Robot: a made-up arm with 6 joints.
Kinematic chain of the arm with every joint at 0, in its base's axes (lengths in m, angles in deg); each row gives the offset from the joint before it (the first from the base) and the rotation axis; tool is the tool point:
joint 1: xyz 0 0 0.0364 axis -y
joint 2: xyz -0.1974 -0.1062 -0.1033 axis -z
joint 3: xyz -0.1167 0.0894 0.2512 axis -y
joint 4: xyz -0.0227 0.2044 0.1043 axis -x
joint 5: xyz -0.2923 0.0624 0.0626 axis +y
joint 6: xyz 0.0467 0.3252 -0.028 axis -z
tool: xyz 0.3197 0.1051 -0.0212
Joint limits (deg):
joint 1: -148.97..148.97
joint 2: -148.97..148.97
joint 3: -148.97..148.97
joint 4: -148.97..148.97
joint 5: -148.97..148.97
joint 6: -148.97..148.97
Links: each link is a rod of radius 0.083 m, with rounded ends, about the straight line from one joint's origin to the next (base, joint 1, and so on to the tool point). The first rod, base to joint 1, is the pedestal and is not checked.
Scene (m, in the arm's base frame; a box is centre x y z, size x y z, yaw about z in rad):
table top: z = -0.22
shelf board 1: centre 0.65 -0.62 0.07 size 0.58 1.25 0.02 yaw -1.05
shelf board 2: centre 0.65 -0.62 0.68 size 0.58 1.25 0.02 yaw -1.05
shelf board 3: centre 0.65 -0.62 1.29 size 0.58 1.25 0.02 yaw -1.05
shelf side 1: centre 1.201 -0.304 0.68 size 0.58 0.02 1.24 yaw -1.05
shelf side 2: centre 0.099 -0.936 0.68 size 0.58 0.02 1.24 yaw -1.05
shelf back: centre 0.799 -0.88 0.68 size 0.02 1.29 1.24 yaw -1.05
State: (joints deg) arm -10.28 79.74 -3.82 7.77 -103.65 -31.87
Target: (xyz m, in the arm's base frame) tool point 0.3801 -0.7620 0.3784
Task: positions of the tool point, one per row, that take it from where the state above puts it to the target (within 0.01 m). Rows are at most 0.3 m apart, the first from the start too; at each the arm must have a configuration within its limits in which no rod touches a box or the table.
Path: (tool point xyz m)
1: 0.8498 0.2049 0.4362
2: 0.8431 -0.0892 0.4542
3: 0.7503 -0.3673 0.4574
4: 0.5869 -0.5990 0.4339
5: 0.3801 -0.7620 0.3784

